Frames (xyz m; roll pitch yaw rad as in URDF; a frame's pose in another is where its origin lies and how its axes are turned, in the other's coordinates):
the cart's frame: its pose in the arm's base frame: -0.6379 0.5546 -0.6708 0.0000 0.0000 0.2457
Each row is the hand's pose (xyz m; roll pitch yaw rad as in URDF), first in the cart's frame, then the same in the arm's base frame.
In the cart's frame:
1: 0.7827 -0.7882 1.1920 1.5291 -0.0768 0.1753
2: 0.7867 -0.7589 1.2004 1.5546 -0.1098 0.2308
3: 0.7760 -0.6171 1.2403 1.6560 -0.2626 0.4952
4: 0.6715 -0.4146 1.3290 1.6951 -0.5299 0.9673
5: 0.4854 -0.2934 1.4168 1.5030 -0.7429 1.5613
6: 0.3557 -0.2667 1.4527 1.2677 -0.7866 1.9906
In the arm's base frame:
1: 0.3130 -0.0195 0.5212 1.5291 -0.0768 0.4210
2: 0.3098 0.0098 0.5296 1.5546 -0.1098 0.4765
3: 0.2649 0.1448 0.5695 1.6560 -0.2626 0.7409
4: 0.1143 0.3158 0.6582 1.6951 -0.5299 1.2130
5: -0.0957 0.3881 0.7460 1.5030 -0.7429 1.8070
6: -0.2280 0.3824 0.7819 1.2677 -0.7866 2.2363

